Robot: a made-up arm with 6 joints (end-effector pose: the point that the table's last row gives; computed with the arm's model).
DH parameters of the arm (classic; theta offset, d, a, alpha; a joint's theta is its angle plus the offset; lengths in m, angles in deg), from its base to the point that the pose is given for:
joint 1: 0 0.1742 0 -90
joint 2: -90 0 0.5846 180
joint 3: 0 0 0 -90
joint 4: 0 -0.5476 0 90
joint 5: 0 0.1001 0 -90
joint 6: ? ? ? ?
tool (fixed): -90 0 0 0
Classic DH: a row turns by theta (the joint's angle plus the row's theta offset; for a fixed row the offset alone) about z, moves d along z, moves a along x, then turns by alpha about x.
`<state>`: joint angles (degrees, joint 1 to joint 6).
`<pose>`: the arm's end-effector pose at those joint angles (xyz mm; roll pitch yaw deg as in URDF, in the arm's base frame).
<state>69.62 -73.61 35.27 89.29 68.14 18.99</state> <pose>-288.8 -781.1 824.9 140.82 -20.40 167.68</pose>
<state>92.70 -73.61 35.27 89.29 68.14 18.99</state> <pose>40.5 -831.8 824.9 140.82 -20.40 -169.24</pose>
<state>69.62 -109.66 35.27 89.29 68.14 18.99</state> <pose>-366.7 -990.5 210.2 104.28 -11.80 178.17</pose>
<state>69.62 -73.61 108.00 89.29 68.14 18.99</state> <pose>-383.8 -1036.7 223.7 69.78 1.26 -178.54</pose>
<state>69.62 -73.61 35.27 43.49 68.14 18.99</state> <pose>-211.6 -778.2 835.0 148.02 -7.73 -150.52</pose>
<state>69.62 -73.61 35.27 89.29 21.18 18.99</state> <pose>-288.8 -781.1 824.9 117.90 -61.74 -160.12</pose>
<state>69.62 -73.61 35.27 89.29 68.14 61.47</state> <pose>-288.8 -781.1 824.9 98.34 -20.40 167.68</pose>
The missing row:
joint 6: 90 0 0 90
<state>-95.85 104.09 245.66 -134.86 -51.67 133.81</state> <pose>51.7 -188.4 427.8 -167.58 2.75 50.32</pose>
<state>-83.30 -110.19 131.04 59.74 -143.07 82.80</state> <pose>-136.0 725.5 -549.2 45.88 -57.82 -160.35</pose>
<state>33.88 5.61 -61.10 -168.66 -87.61 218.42</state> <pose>157.5 224.0 245.2 -43.18 -20.43 45.98</pose>
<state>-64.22 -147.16 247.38 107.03 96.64 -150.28</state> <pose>61.1 -59.1 72.3 26.08 17.77 21.58</pose>
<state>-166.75 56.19 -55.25 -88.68 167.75 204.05</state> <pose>-187.8 -41.9 26.4 95.33 -65.21 162.86</pose>
